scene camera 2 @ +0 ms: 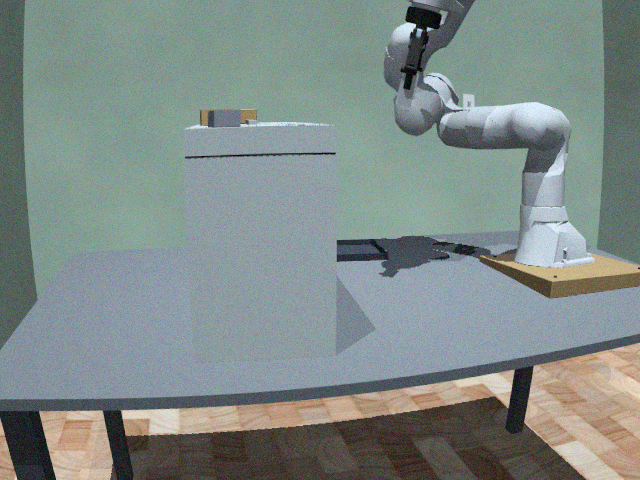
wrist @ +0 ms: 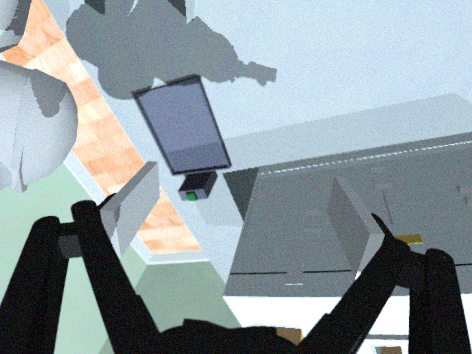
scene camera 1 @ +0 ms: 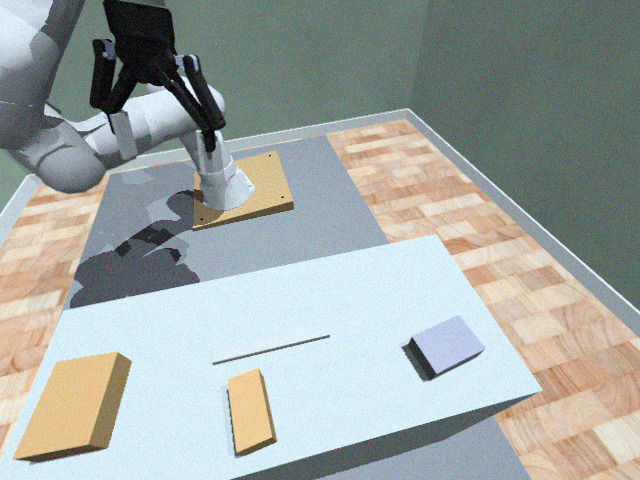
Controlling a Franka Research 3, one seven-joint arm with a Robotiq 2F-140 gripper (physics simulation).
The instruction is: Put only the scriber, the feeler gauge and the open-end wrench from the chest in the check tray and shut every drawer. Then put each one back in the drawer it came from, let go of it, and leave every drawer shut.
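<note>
My gripper [scene camera 1: 166,138] [scene camera 2: 408,81] [wrist: 244,187] is open with nothing between its fingers, high above the table on the robot's side of the chest. The chest [scene camera 1: 320,294] [scene camera 2: 263,248] [wrist: 295,220] is tall and pale, its drawer front in grey shade in the wrist view. No drawer stands out from it in scene camera 2 or the wrist view. The check tray [scene camera 2: 361,256] [wrist: 182,125] lies on the table beside the chest; no tool shows on its bare floor in the wrist view. The chest hides part of it in scene camera 2. The scriber, feeler gauge and open-end wrench do not show.
On the chest top lie a large orange block [scene camera 1: 77,403], a small orange block [scene camera 1: 250,410], a lavender block [scene camera 1: 447,345] and a thin pale strip [scene camera 1: 271,348]. A dark box [wrist: 200,185] with a green patch stands by the tray. The arm's base is on a wooden board [scene camera 1: 268,178] [scene camera 2: 568,285].
</note>
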